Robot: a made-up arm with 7 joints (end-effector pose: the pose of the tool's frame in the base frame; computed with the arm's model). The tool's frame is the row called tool. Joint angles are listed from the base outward.
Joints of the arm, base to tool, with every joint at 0 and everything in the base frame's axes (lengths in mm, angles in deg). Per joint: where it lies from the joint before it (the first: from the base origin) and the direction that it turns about. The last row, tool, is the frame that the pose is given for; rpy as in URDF.
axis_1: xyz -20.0 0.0 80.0 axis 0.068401 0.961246 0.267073
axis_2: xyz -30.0 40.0 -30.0 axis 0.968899 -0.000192 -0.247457
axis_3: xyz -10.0 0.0 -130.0 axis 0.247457 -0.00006 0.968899
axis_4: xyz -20.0 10.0 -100.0 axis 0.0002 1 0.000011
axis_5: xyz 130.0 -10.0 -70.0 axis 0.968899 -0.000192 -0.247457
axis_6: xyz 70.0 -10.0 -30.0 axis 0.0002 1 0.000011
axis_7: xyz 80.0 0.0 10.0 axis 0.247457 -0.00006 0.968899
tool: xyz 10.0 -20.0 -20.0 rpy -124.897 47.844 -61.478
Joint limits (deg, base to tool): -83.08..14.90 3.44..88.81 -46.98..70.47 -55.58..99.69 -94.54..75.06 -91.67..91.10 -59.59..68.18
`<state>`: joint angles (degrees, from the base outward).
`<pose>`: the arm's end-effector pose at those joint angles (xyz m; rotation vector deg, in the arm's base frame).
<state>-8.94 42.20 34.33 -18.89 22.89 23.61 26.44</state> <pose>0.2583 0.2991 -0.0161 -48.02 -4.16 60.17</pose>
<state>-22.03 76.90 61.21 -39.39 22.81 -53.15 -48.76</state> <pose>0.1244 0.1310 0.1887 69.45 -13.58 34.09</pose>
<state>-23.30 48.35 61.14 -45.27 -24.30 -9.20 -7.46</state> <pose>0.1150 0.1666 0.1840 -28.26 -15.24 -15.88</pose>
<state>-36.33 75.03 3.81 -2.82 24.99 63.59 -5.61</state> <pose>0.3372 0.3211 0.0887 -36.48 21.90 87.60</pose>
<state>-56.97 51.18 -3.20 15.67 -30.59 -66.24 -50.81</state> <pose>0.3508 0.1481 0.0868 9.84 14.58 -43.59</pose>
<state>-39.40 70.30 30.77 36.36 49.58 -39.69 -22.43</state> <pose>0.3013 0.3977 0.0561 13.00 34.86 52.11</pose>
